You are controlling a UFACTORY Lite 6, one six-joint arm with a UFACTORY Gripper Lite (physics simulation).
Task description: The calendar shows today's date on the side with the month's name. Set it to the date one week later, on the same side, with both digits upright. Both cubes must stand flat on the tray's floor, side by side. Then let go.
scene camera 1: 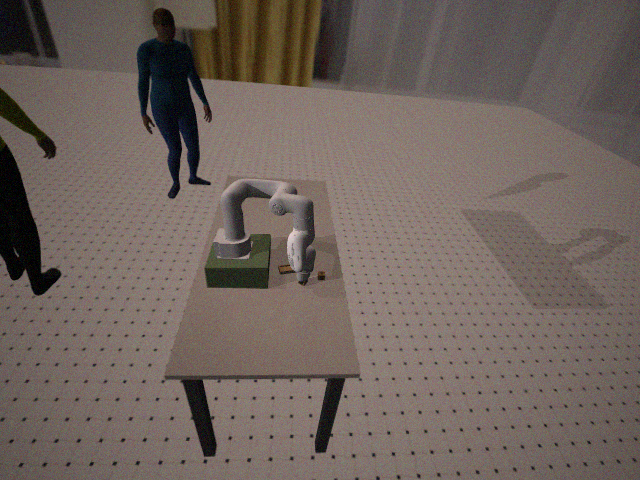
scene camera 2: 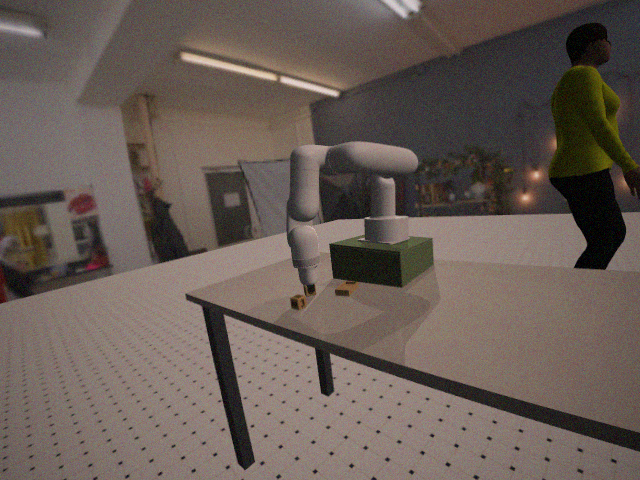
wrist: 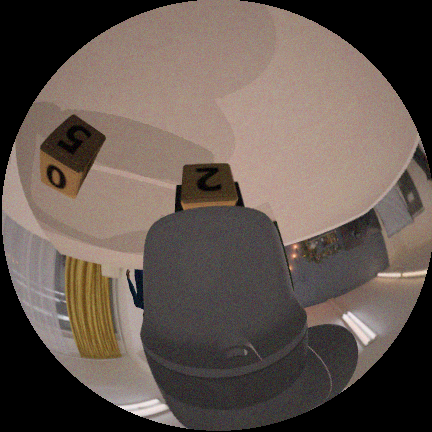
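My gripper [scene camera 1: 302, 281] [scene camera 2: 309, 287] [wrist: 209, 198] is shut on a wooden cube [scene camera 2: 309, 291] [wrist: 207, 179]. A dark 2 shows on this cube in the wrist view. It is low over the table; any gap beneath it cannot be told. The other wooden cube [scene camera 1: 321, 275] [scene camera 2: 298, 302] [wrist: 72, 150] stands on the table beside the gripper, apart from the held cube, with a 5 on its top and a 0 on a side in the wrist view. The small wooden tray [scene camera 1: 285, 269] [scene camera 2: 342, 292] lies between the gripper and the green base; its lettering cannot be read, and it does not show in the wrist view.
The arm stands on a green block [scene camera 1: 237, 275] [scene camera 2: 366, 265] beside the tray. The table [scene camera 1: 263, 335] [scene camera 2: 491, 330] has a long edge beyond the loose cube. A person in blue [scene camera 1: 173, 98] and one in yellow and black [scene camera 2: 584, 124] stand away from the table.
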